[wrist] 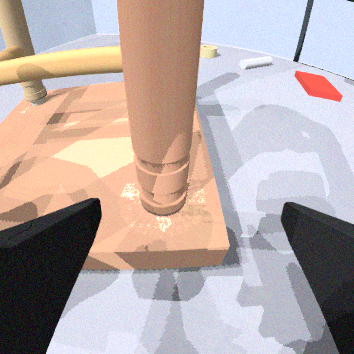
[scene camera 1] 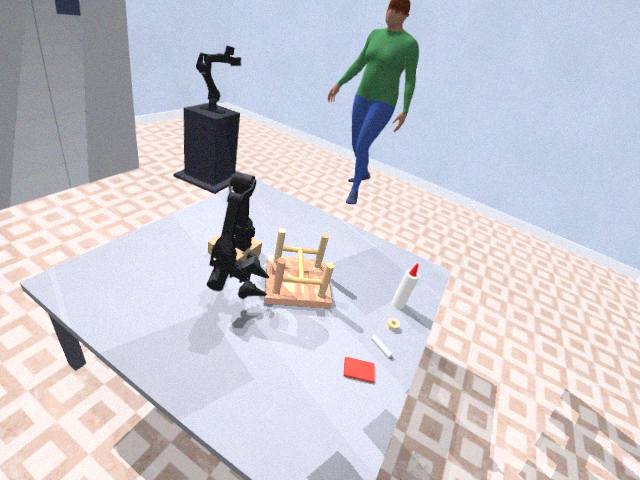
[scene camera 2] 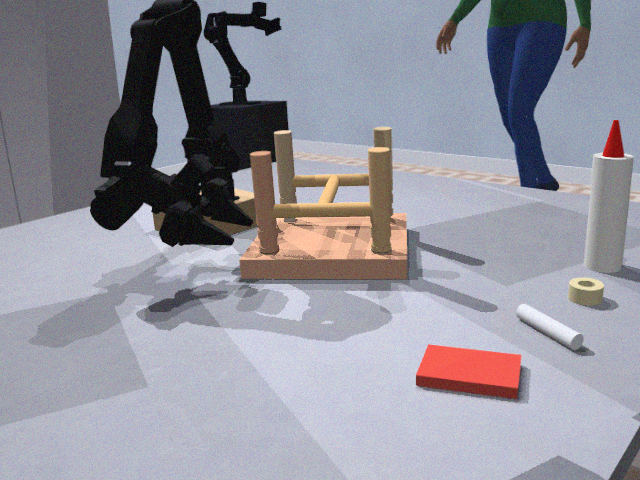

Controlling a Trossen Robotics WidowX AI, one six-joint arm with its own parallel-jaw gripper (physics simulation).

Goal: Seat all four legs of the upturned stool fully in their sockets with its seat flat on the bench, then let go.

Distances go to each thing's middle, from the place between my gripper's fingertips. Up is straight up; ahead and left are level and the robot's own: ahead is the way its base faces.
Scene:
Now: hand 30 mm to the right of the stool leg (scene camera 2: pixel 261 165), 30 mm below it and 30 mm short of it. The rest, counted from my hand: red flat block (scene camera 2: pixel 497 374) 430 mm ahead, 110 mm to the right, 60 mm below; then glue bottle (scene camera 2: pixel 605 239) 480 mm ahead, 300 mm to the left, 50 mm above; then tape roll (scene camera 2: pixel 585 291) 490 mm ahead, 160 mm to the left, 60 mm below.

